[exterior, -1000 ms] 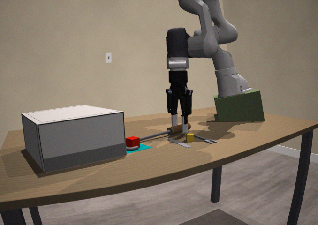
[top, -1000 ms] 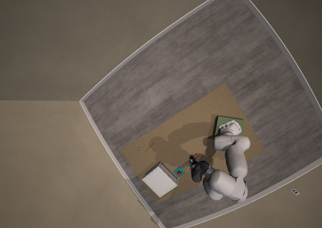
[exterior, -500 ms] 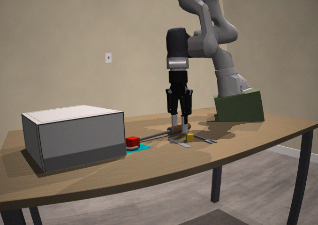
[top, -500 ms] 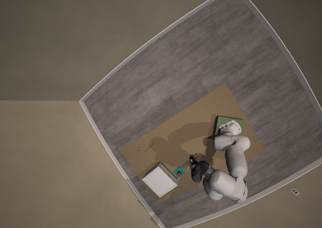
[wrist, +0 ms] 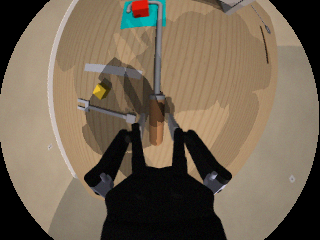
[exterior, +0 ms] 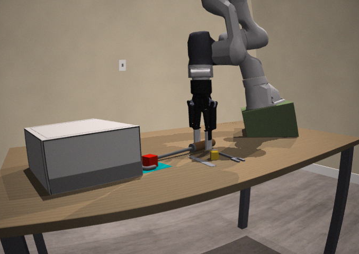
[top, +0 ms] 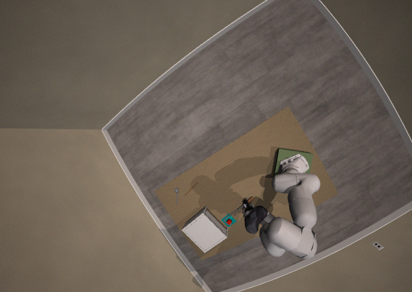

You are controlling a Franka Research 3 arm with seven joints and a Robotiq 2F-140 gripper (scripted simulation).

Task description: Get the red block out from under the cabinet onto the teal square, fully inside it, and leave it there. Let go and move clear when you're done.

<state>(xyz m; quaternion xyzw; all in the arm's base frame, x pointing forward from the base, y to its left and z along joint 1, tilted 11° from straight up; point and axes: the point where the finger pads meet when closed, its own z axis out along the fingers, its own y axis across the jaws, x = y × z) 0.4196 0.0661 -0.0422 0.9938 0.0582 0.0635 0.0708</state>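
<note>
My hand is 12 cm short of the hooked tool, 5 cm to the right of it and 2 cm above it. The rest, counted from my hand: yellow cube: 5 cm ahead, 13 cm to the left, 2 cm below; flat metal strip: 10 cm ahead, 12 cm to the left, 4 cm below; forked tool: 13 cm to the left, 3 cm below.
</note>
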